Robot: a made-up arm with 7 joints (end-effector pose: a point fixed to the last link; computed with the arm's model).
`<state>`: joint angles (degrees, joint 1 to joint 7).
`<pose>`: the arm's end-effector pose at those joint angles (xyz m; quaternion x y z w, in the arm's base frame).
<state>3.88 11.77 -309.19 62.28 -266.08 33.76 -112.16</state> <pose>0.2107 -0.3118 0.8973 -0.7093 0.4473 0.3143 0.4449</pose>
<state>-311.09 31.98 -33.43 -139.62 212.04 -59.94 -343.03</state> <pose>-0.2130 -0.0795 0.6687 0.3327 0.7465 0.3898 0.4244</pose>
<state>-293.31 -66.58 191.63 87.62 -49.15 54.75 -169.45</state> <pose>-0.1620 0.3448 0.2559 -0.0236 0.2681 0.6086 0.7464</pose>
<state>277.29 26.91 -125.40 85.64 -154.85 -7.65 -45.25</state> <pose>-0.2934 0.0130 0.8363 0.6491 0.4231 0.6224 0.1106</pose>
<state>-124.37 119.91 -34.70 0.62 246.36 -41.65 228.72</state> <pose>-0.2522 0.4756 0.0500 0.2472 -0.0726 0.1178 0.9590</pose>
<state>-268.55 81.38 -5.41 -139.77 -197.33 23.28 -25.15</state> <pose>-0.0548 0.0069 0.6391 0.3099 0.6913 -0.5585 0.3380</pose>
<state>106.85 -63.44 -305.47 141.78 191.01 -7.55 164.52</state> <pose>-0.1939 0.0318 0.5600 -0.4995 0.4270 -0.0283 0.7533</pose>
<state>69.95 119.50 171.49 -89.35 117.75 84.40 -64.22</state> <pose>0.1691 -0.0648 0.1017 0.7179 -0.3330 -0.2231 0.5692</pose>
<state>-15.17 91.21 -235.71 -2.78 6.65 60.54 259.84</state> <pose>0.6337 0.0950 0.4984 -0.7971 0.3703 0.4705 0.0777</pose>
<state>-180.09 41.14 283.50 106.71 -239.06 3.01 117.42</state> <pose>-0.2184 -0.3249 0.5496 -0.4526 -0.3291 -0.5082 0.6546</pose>
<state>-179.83 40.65 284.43 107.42 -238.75 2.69 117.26</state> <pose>-0.2194 -0.3212 0.5450 -0.4486 -0.3218 -0.5108 0.6590</pose>
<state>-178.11 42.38 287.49 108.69 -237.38 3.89 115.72</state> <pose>-0.2414 -0.3055 0.5208 -0.4345 -0.3010 -0.5509 0.6458</pose>
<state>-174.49 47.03 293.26 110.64 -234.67 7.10 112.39</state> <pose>-0.2825 -0.2688 0.4704 -0.4032 -0.2632 -0.6340 0.6051</pose>
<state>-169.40 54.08 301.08 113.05 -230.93 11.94 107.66</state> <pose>-0.3205 -0.2081 0.3986 -0.3504 -0.2134 -0.7374 0.5366</pose>
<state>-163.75 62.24 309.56 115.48 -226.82 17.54 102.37</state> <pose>-0.3333 -0.1352 0.3210 -0.2815 -0.1614 -0.8306 0.4526</pose>
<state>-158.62 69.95 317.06 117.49 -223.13 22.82 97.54</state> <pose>-0.3194 -0.0714 0.2558 -0.2125 -0.1186 -0.8949 0.3742</pose>
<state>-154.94 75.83 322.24 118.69 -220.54 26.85 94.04</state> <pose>-0.2966 -0.0307 0.2130 -0.1610 -0.0908 -0.9299 0.3181</pose>
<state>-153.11 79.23 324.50 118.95 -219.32 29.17 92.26</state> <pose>-0.2826 -0.0138 0.1921 -0.1362 -0.0785 -0.9444 0.2887</pose>
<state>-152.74 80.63 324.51 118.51 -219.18 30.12 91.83</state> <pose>-0.2808 -0.0125 0.1856 -0.1328 -0.0768 -0.9481 0.2786</pose>
